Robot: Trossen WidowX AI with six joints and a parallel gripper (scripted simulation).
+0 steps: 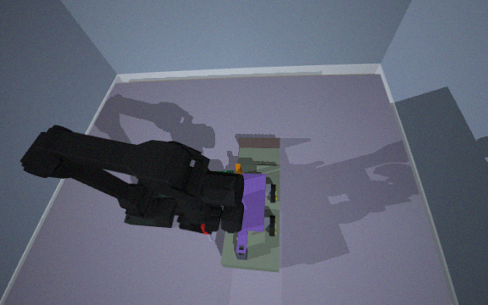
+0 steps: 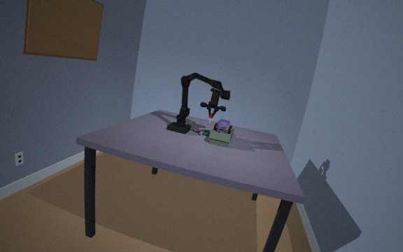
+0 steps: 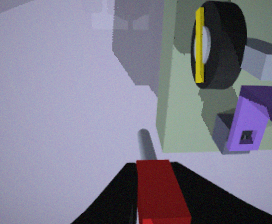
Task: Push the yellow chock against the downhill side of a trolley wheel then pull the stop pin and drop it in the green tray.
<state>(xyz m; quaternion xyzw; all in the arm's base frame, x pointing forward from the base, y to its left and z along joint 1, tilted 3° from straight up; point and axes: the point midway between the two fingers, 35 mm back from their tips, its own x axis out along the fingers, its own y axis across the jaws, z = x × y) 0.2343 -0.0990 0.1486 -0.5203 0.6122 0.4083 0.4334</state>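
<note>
My gripper tip is now 18 cm above the green tray and 17 cm to the right of it. From my gripper tip the other things lie so: purple trolley 11 cm ahead, 7 cm to the left, 6 cm below; then red-headed stop pin right at my gripper tip; then pale green ramp 12 cm below, 11 cm ahead, 7 cm to the left.
</note>
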